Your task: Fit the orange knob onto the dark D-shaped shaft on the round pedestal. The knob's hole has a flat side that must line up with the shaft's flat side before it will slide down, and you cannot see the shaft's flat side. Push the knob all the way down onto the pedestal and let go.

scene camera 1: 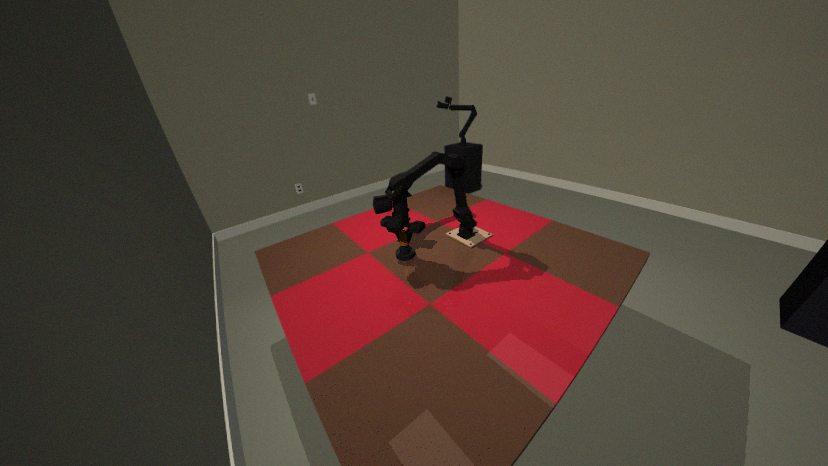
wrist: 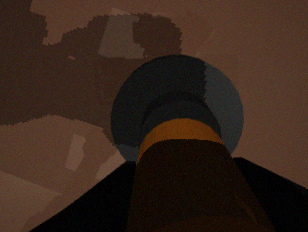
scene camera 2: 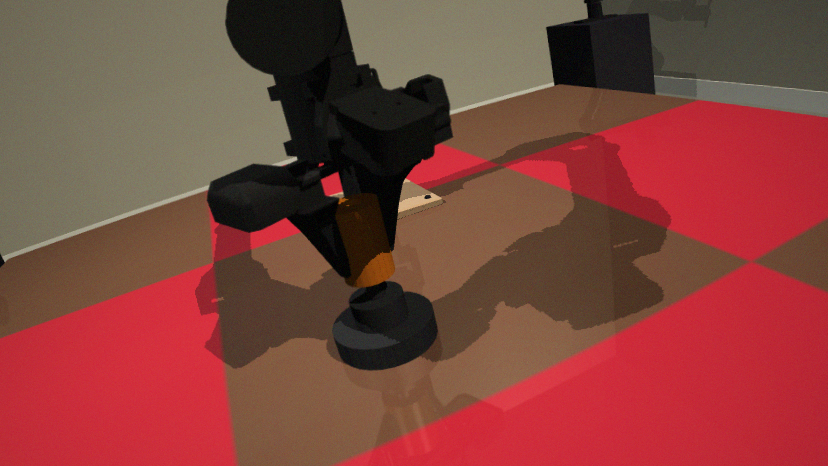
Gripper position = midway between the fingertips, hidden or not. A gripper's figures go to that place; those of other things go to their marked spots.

My gripper (wrist: 183,169) is 10 cm from the lens. A pedestal (wrist: 170,87) is 14 cm from the lens.
